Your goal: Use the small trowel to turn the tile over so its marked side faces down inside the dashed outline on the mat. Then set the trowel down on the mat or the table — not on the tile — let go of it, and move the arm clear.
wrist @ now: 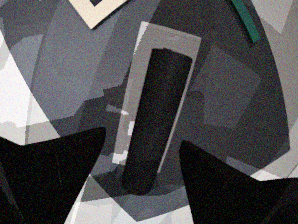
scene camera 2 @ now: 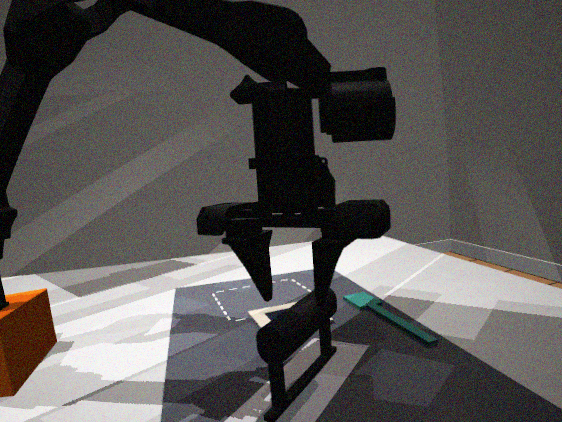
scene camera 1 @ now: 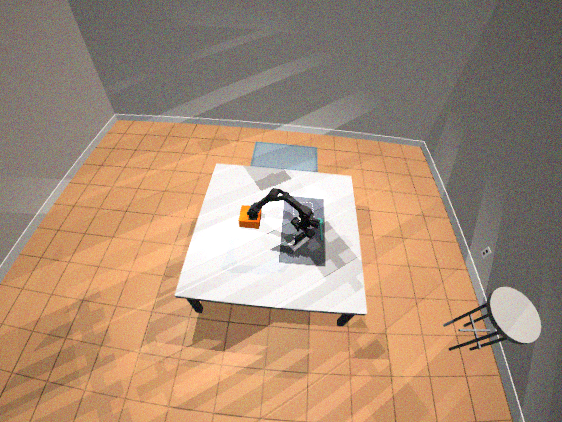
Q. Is the gripper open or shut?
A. Open.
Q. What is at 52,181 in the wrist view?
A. The gripper.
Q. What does the gripper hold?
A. Nothing.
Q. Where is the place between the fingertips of the gripper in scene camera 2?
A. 293,303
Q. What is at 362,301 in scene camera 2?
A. A teal strip.
